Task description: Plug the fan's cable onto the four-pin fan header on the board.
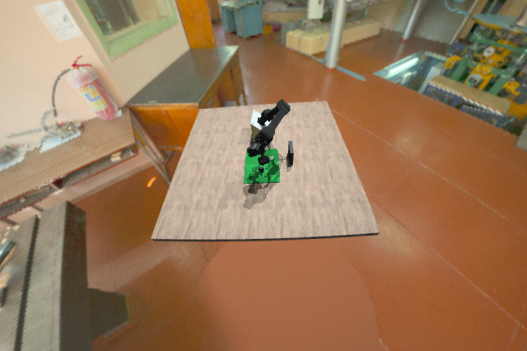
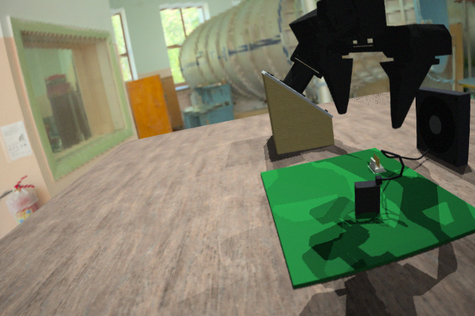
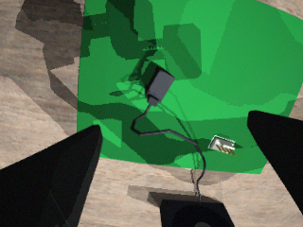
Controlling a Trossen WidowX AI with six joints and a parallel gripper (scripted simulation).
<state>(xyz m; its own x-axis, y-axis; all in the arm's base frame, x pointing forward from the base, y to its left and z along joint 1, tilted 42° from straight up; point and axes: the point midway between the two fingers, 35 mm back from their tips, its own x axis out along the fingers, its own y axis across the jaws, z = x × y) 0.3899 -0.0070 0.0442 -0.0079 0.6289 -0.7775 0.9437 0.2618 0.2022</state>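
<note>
Now: the fan plug 100 mm below my gripper tip. Round my gripper tip: green board 140 mm below, 60 mm behind, 10 mm to the right; then black fan 200 mm to the left, 120 mm behind, 60 mm below; then fan header 120 mm below, 110 mm behind, 60 mm to the left.
</note>
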